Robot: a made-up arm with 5 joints.
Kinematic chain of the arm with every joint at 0, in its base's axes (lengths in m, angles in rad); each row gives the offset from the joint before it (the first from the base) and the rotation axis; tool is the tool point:
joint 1: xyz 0 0 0.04 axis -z
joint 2: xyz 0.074 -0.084 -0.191 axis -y
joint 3: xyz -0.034 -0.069 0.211 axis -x
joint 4: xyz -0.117 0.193 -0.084 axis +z
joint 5: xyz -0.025 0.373 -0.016 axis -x
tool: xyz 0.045 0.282 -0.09
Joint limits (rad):
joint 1: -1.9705..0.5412
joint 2: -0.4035..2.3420
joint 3: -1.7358..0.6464
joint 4: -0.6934..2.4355
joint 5: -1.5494..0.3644
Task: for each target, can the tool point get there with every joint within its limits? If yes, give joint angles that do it. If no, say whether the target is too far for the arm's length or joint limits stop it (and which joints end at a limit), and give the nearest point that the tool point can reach.
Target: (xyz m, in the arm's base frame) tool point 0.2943 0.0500 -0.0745
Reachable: no: joint limits stop it (at a limit: joint 1, joint 3, joint 4, joint 5) | nearest point 0.3906 0.2170 -0.0763 | short by 0.193 m
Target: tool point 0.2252 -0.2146 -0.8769
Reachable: yes | joints -0.9525 1.5492 0.0945 2.1290 -0.2329
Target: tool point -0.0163 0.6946 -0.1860
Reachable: yes | joints 0.2495 1.5039 -0.0167 -0.1239 -0.7773
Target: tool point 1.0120 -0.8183 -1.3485
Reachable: no: too far | nearest point 0.5294 -0.5295 -0.9036 | short by 0.717 m
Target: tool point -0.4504 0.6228 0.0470
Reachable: yes | joints 0.2817 1.5038 -0.7314 -0.4419 -0.4426
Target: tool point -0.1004 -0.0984 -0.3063
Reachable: no: joint limits stop it (at a limit: joint 4, joint 5) | nearest point -0.2783 -0.2728 -0.4859 | short by 0.307 m
